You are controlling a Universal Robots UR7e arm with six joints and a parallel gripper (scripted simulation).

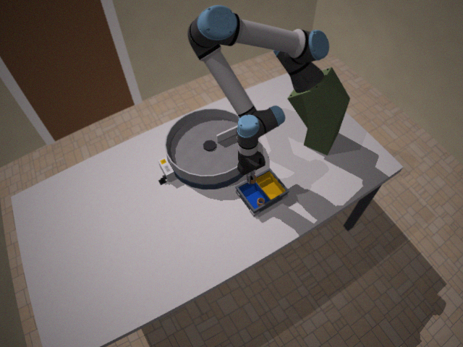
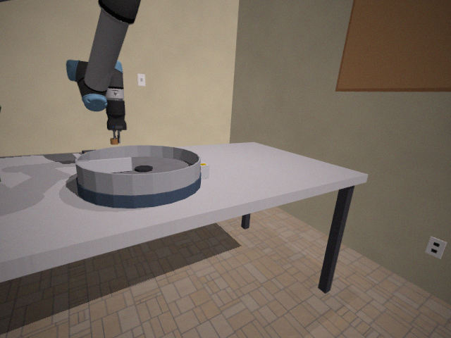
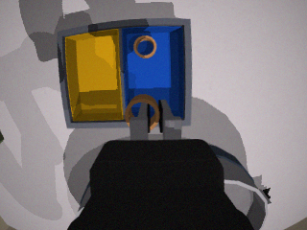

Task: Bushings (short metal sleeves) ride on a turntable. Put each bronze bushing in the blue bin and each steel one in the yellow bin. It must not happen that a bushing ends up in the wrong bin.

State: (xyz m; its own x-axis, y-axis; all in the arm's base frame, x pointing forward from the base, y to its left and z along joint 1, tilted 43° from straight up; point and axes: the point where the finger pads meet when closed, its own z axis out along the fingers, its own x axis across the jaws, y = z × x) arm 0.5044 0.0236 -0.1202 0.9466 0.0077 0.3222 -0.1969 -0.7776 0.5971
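The blue bin lies 30 mm behind my hand, 40 mm to the left of it and 90 mm below it. From my hand the other things lie so: grey turntable: 20 mm behind, 300 mm to the right, 60 mm below.
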